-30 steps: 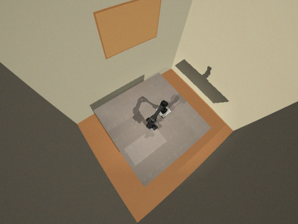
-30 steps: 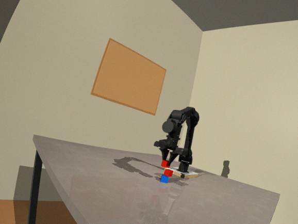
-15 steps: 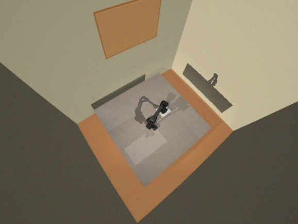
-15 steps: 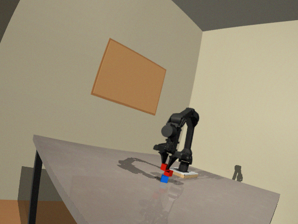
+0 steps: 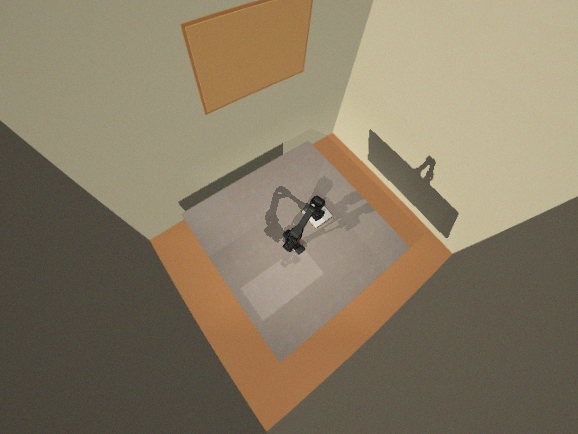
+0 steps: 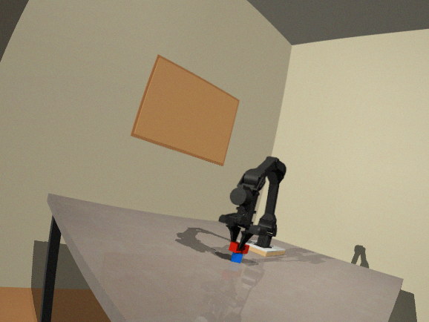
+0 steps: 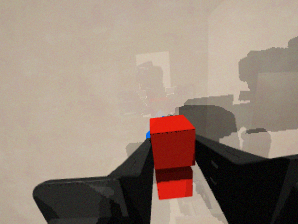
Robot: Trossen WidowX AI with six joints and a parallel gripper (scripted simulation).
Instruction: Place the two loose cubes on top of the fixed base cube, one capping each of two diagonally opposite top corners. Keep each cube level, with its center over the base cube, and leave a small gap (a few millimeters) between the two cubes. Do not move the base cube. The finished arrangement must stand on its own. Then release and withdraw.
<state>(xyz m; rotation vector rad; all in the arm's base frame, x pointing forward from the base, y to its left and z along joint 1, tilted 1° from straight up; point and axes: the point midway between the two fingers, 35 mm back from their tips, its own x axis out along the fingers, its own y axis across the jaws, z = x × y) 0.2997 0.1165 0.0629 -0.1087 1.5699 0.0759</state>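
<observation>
My gripper tip is 40 mm above the blue cube and 20 mm past it.
</observation>
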